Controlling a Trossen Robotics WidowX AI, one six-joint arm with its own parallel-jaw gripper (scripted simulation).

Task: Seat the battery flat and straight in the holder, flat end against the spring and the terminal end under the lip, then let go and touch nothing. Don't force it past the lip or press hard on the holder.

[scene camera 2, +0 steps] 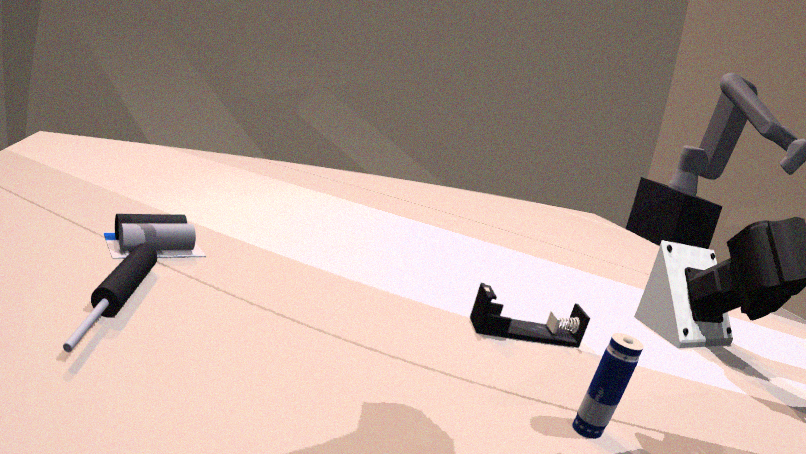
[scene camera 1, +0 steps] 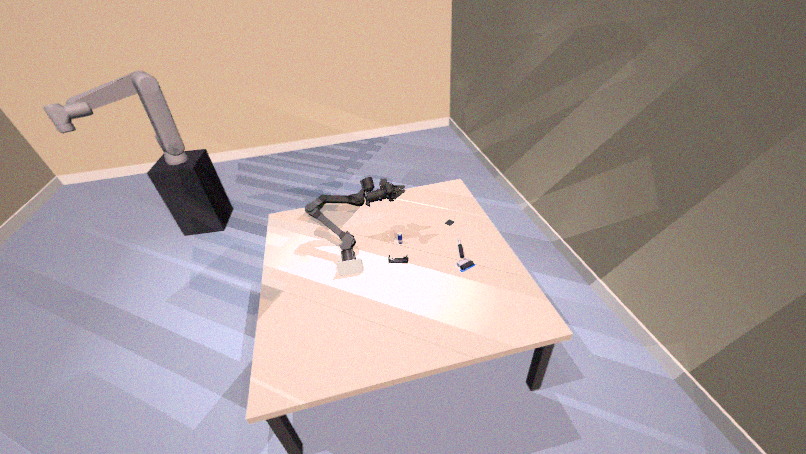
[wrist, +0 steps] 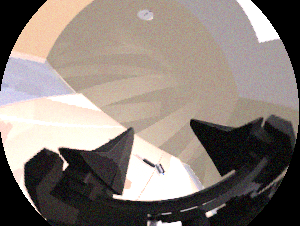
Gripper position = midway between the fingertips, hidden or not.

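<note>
Gripper point(wrist: 162, 126) open, holding nothing. Screwdriver point(scene camera 2: 107, 299) and battery point(scene camera 2: 620, 358) visible. The wrist view does not show the battery, hidden by the gripper.
</note>
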